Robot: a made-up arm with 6 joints.
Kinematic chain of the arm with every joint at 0, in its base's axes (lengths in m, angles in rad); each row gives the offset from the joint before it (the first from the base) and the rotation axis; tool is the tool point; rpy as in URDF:
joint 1: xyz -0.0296 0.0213 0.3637 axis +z
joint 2: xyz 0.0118 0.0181 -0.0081 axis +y
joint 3: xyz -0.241 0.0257 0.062 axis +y
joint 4: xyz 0.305 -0.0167 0.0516 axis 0.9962 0 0.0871
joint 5: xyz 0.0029 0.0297 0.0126 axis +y
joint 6: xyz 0.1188 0.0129 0.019 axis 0.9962 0 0.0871
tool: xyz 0.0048 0.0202 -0.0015 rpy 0 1.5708 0
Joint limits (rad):
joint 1: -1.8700..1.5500
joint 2: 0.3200..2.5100
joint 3: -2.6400..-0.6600
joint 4: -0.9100..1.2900
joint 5: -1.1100..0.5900
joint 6: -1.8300..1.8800
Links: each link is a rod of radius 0.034 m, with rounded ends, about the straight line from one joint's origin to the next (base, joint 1, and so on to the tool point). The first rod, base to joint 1, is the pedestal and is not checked.
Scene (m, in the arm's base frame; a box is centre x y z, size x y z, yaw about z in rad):
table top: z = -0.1
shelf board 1: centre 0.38 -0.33 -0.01 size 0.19 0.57 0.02 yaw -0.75
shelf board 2: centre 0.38 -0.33 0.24 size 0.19 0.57 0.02 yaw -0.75
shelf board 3: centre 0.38 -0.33 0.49 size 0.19 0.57 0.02 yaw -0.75
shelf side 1: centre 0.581 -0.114 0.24 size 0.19 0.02 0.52 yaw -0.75
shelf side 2: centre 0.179 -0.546 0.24 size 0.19 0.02 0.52 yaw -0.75
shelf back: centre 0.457 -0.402 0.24 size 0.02 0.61 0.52 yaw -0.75
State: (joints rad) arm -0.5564 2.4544 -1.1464 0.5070 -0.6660 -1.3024
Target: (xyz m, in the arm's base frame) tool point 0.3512 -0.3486 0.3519
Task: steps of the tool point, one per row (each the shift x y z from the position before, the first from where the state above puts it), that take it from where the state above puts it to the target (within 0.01 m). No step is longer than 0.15 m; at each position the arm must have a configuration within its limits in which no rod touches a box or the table.
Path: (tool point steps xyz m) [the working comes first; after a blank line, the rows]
Joints at the target: -0.7981 1.9409 -1.0436 0.5735 -0.8049 -1.3177
Straight joint move there: touches shelf board 2.

1: 0.0053 0.0756 0.0166
2: -0.0145 0.0752 0.0180
3: -0.0329 0.0688 0.0192
4: -0.0484 0.0578 0.0201
5: 0.0061 -0.1023 0.0586
6: -0.0360 -0.0993 0.0567
7: -0.0723 -0.0786 0.0539
8: 0.0467 -0.0293 0.0010
9: 0.0391 -0.0292 0.0027
10: 0.0294 -0.0281 0.0021
11: 0.0185 -0.0252 -0.0007
12: 0.0079 -0.0202 -0.0051

